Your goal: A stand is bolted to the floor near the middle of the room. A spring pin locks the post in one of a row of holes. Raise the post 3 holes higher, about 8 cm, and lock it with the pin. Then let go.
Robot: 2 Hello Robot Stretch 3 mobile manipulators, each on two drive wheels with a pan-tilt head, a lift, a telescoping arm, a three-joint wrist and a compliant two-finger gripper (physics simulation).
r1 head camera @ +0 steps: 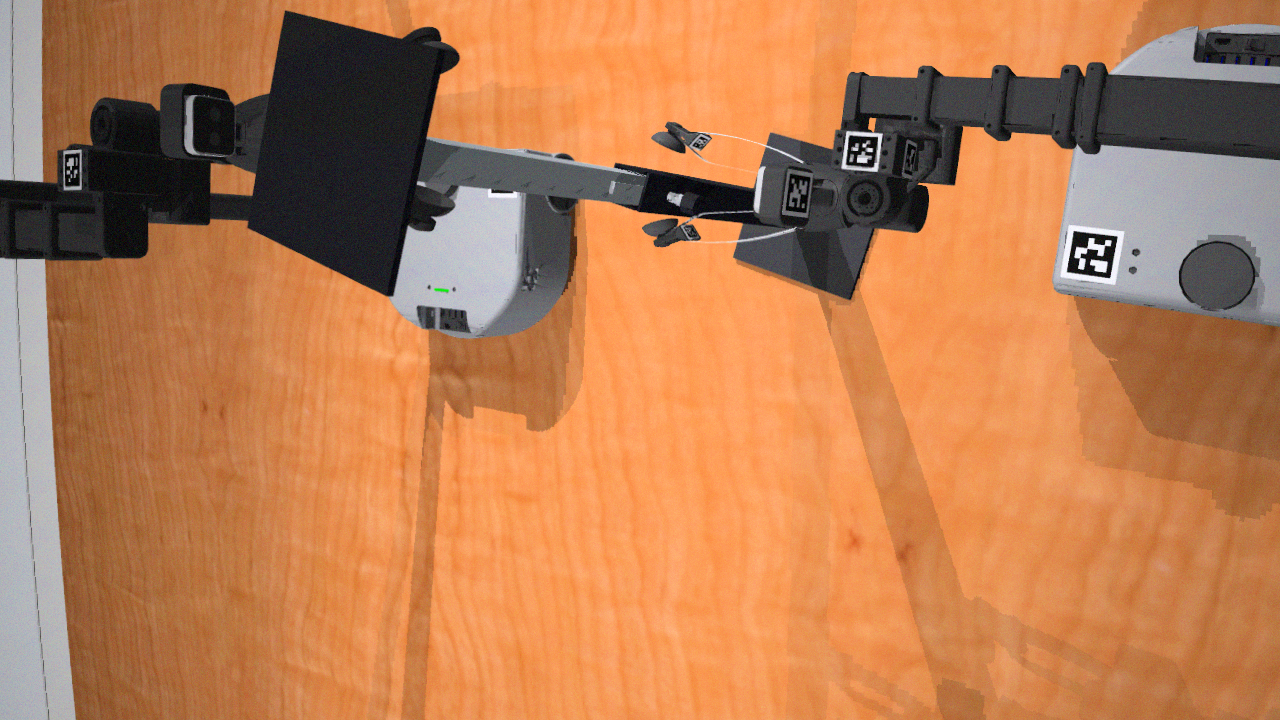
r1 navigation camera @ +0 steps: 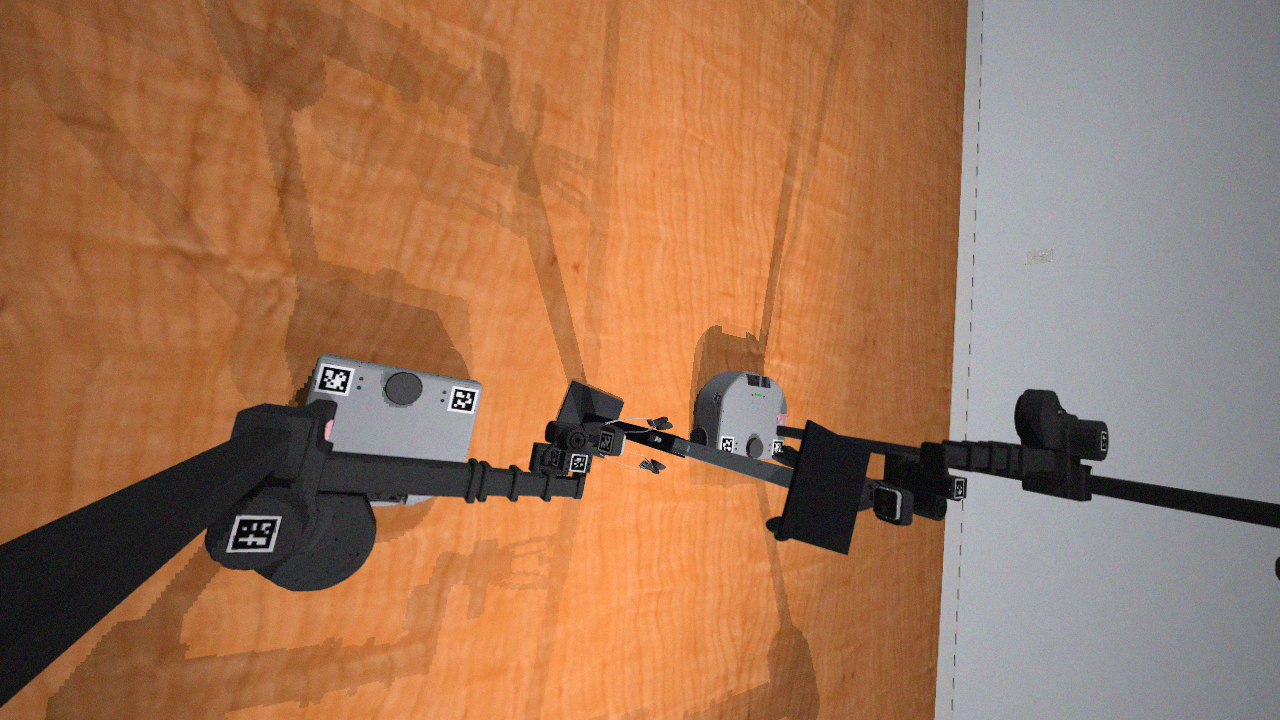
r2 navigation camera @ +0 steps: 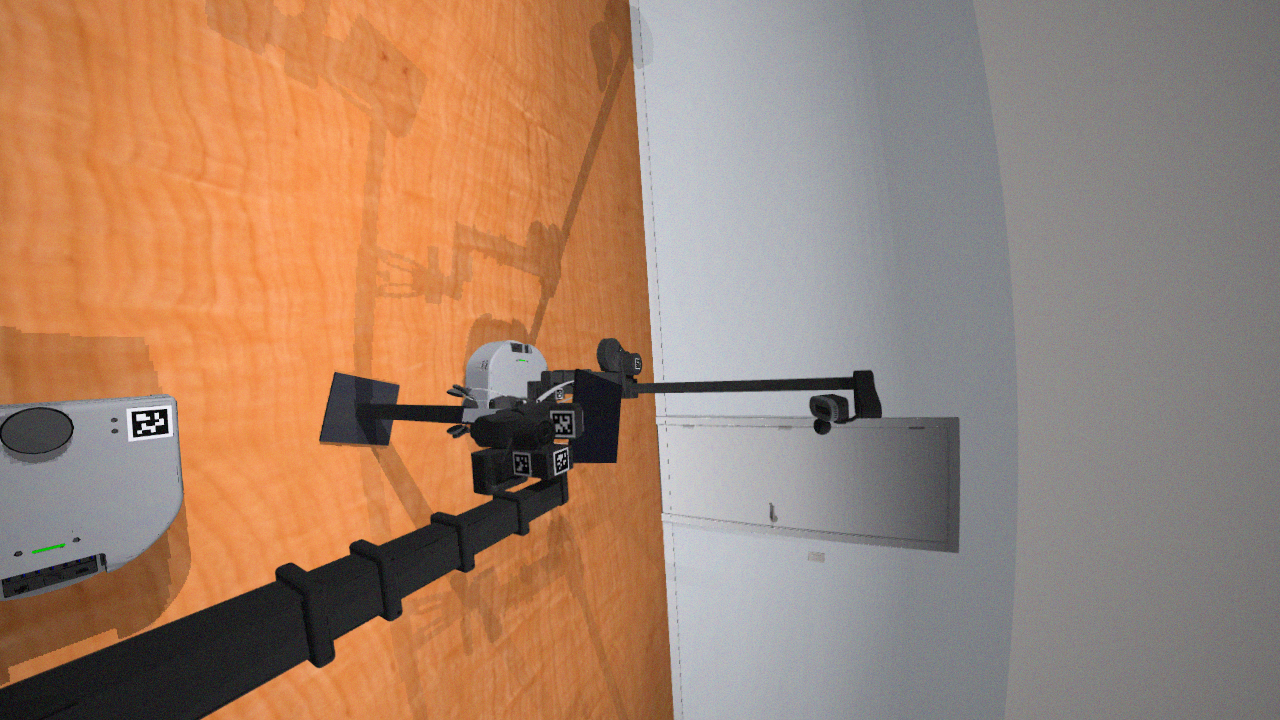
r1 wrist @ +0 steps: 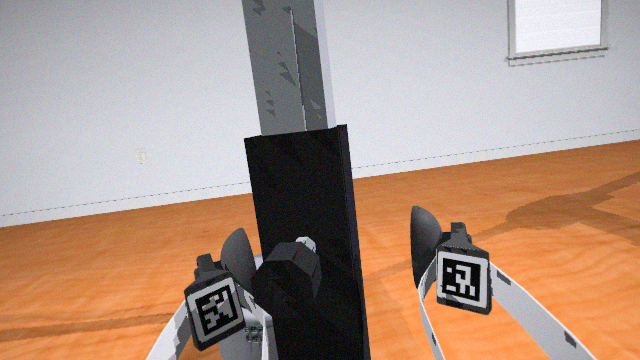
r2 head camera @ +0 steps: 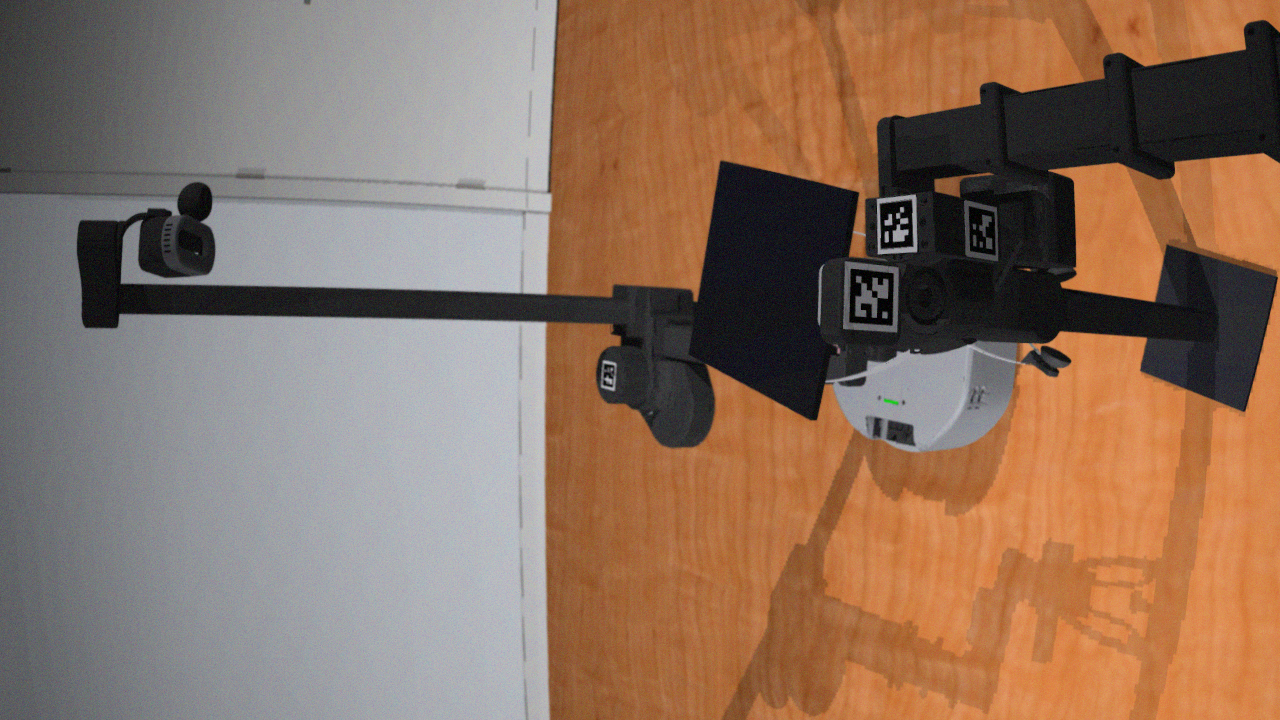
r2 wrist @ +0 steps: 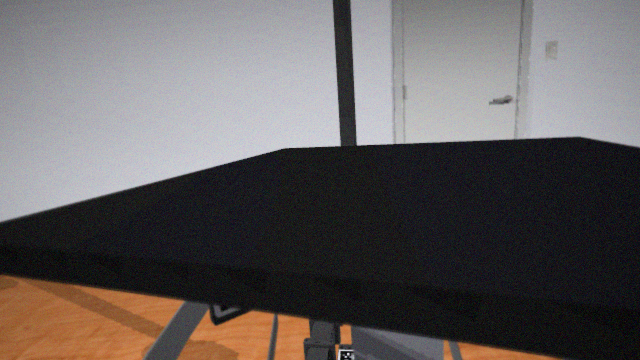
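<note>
The stand's grey post (r1 head camera: 537, 171) (r1 navigation camera: 733, 461) (r1 wrist: 287, 70) rises from a black sleeve (r1 wrist: 310, 190) and carries a dark top plate (r1 head camera: 340, 152) (r1 navigation camera: 827, 488) (r2 head camera: 769, 286) (r2 wrist: 325, 225). The spring pin's dark knob (r1 wrist: 287, 275) sticks out of the sleeve on a light stem. Whether the pin is seated in a hole cannot be told. The r1 gripper (r1 head camera: 675, 186) (r1 wrist: 331, 252) is open, one finger either side of the knob, the left one close to it. The r2 gripper (r1 head camera: 434, 128) is open at the underside of the top plate, which hides its fingers in the r2 wrist view.
The stand's foot plate (r1 head camera: 805, 255) (r2 navigation camera: 358, 425) lies below the r1 wrist. The r2 base (r1 head camera: 501, 259) (r1 navigation camera: 738, 411) and r1 base (r1 navigation camera: 393, 420) (r2 head camera: 930, 394) stand on either side. The r1 mast (r2 head camera: 358, 302) (r2 wrist: 345, 75) rises beyond the plate. A door (r2 wrist: 460, 70) is in the wall.
</note>
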